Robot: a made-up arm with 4 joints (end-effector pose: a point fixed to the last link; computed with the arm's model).
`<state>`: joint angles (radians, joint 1 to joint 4).
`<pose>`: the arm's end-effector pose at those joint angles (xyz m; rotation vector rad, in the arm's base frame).
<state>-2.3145 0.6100 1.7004 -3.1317</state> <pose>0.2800 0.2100 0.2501 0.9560 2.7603 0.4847</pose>
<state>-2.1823 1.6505 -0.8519 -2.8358</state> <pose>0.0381 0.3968 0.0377 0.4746 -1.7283 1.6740</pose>
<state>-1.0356 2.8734 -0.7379 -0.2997</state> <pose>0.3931 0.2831 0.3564 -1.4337 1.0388 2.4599</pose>
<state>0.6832 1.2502 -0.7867 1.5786</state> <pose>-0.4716 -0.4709 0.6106 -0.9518 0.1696 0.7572</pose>
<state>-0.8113 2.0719 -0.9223 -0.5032</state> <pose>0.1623 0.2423 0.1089 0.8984 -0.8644 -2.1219</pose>
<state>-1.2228 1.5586 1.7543 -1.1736</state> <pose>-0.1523 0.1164 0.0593 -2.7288 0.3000 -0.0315</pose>
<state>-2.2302 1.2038 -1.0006 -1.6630</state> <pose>0.1240 0.3029 0.2385 0.7676 1.2147 -2.3971</pose>
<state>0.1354 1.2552 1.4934 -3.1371</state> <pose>0.1836 -0.3763 0.4204 1.1042 1.0478 -2.1022</pose>
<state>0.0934 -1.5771 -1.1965 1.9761</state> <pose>0.7082 0.0098 0.5687 0.1133 -2.7197 -0.8096</pose>
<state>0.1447 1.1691 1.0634 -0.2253</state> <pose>-0.2532 -0.2838 0.1519 1.3409 -0.9856 0.2046</pose>
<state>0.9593 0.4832 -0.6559 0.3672</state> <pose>-0.3979 -0.1234 0.7895 -1.3701 -0.0091 0.1015</pose>
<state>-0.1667 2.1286 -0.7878 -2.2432</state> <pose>0.0694 -0.3542 0.1679 -0.8924 0.5468 2.2370</pose>
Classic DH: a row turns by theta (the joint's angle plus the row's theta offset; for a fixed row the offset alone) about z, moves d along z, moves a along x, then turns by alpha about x. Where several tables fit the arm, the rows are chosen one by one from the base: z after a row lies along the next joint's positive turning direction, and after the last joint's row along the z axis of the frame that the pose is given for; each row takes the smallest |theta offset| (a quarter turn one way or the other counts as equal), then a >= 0, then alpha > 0; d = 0 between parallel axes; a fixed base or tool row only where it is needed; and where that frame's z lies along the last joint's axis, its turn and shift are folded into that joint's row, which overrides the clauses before.
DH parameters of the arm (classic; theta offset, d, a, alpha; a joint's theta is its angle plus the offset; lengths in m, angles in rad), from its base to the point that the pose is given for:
base (fixed): 1.4575 0.4157 0.0028 -1.6715
joint 1: 1.311 -0.0547 -0.0032 -2.0527
joint 2: -0.1364 0.325 -0.2319 -1.1766
joint 3: 1.0123 -0.1999 -0.1225 -1.3598
joint 4: 1.0662 -0.1389 0.2581 -0.417
tool (fixed): -2.5983 0.1239 0 0

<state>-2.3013 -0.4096 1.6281 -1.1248</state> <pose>0.1694 -0.1243 0.0286 2.4396 1.8661 0.5327</pose>
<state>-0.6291 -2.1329 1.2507 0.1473</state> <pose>0.5157 -0.2210 0.6177 0.5667 1.8317 -0.1029</pose>
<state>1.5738 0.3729 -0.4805 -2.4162</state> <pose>0.1662 0.0866 0.8546 -1.0531 -2.8093 -0.7542</pose>
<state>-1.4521 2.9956 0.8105 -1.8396</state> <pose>0.1535 0.2087 0.2613 -1.4920 0.1895 0.3898</pose>
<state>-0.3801 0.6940 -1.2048 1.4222</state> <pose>-0.4162 -0.4644 0.4426 -0.2588 0.3489 0.6616</pose>
